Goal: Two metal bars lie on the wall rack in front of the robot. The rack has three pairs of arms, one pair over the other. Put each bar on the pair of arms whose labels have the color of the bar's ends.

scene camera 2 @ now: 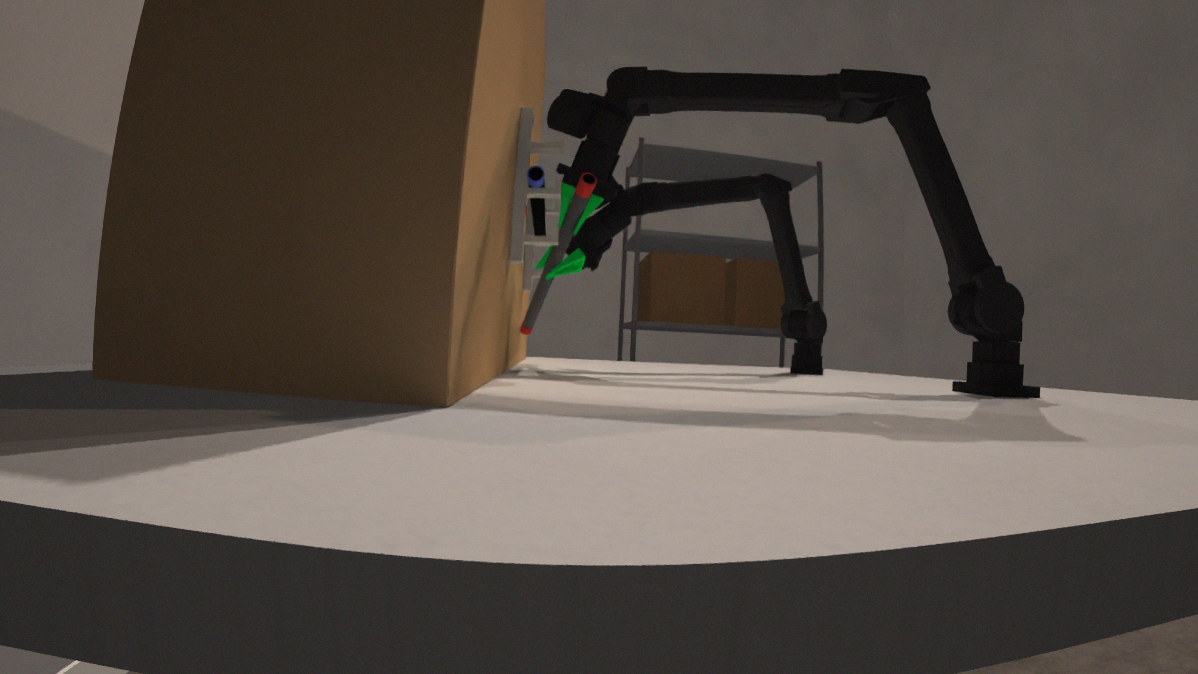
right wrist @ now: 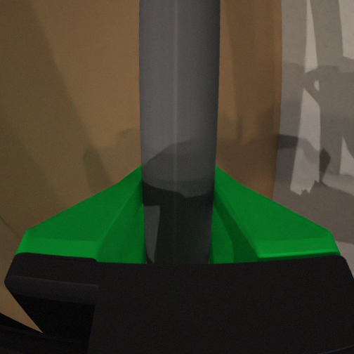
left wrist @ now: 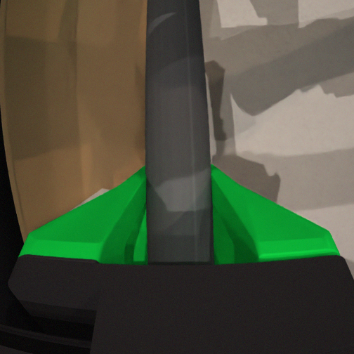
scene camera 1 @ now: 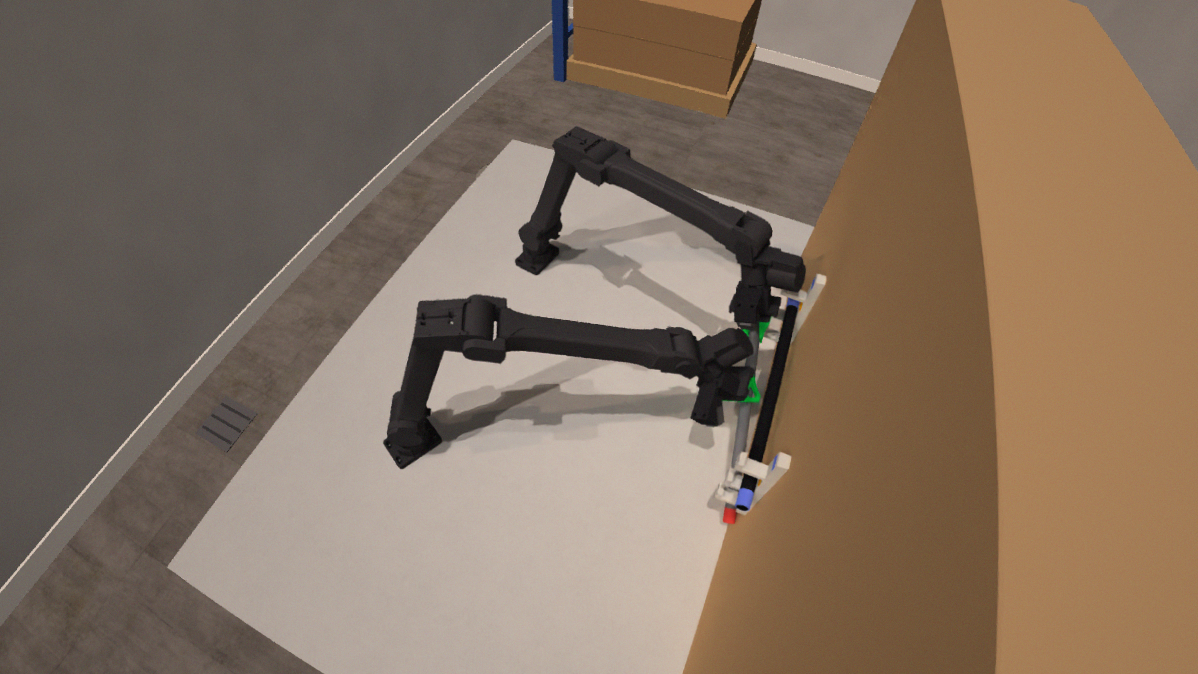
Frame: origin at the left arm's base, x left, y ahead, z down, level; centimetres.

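Where they show: left gripper, between the fingertips: (scene camera 2: 566, 232) (scene camera 1: 754, 340); right gripper, between the fingertips: (scene camera 2: 541, 272) (scene camera 1: 754, 399); left arm's base, origin of its link: (scene camera 2: 993, 394) (scene camera 1: 537, 258); right arm's base, origin of its link: (scene camera 2: 806, 373) (scene camera 1: 413, 442).
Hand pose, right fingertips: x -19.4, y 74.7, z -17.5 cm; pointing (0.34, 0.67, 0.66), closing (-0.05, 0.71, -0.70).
Note:
Each offset is from my right fingertips to the top centre of the thing. Level surfaces: height alone.
My left gripper (scene camera 1: 753, 333) (scene camera 2: 578, 209) (left wrist: 178, 176) and right gripper (scene camera 1: 748, 390) (scene camera 2: 559, 265) (right wrist: 178, 175) are both shut on the grey bar (scene camera 1: 742, 435) (scene camera 2: 540, 300) (left wrist: 177, 100) (right wrist: 179, 90) with red ends. The bar is held in front of the rack {dx +16.5, dy -2.1, dz -24.2 cm} (scene camera 1: 810, 303) (scene camera 2: 524, 150), apart from the wall. It slopes down toward its far end in scene camera 2. The black bar {dx -3.9, dy +2.1, dz -13.3 cm} (scene camera 1: 770, 394) (scene camera 2: 538, 219) with blue ends lies on the rack, below the top arms, seemingly on the middle pair. A blue label shows by the top arm; orange shows lower. The lowest labels are hidden.
The tall brown wall (scene camera 1: 888, 377) (scene camera 2: 376, 209) stands behind the rack. Both arms reach across the pale table top {dz +17.5 cm} (scene camera 1: 544, 536) (scene camera 2: 586, 502). Brown boxes (scene camera 1: 661, 50) stand on the floor beyond, and a grey shelf unit (scene camera 2: 819, 209) stands in the background.

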